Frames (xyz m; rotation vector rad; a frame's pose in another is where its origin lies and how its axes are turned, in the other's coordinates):
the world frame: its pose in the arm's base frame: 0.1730 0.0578 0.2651 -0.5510 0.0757 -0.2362
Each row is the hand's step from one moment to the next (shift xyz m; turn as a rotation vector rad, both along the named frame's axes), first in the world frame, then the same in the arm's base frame.
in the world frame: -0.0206 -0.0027 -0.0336 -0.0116 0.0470 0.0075
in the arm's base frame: -0.0250 -0.0144 -0.0270 -0.0008 0.0454 -0.0183
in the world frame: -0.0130 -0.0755 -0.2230 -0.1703 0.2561 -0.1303
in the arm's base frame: -0.0578 -0.1728 -0.1497 -0.1310 0.1864 -0.2443
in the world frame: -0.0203 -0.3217 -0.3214 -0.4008 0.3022 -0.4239
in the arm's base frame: -0.1278 -0.4244 -0.1036 -0.3848 0.1307 -0.5163
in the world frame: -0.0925 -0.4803 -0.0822 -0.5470 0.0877 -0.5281
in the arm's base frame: -0.1977 -0.4160 0.1839 -0.5839 -0.0641 -0.4907
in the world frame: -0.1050 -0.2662 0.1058 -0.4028 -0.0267 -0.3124
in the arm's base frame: -0.1414 -0.1405 0.2310 -0.4381 -0.0836 -0.2482
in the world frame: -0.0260 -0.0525 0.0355 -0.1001 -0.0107 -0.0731
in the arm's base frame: -0.0311 -0.0190 0.0580 -0.1091 -0.0218 -0.0557
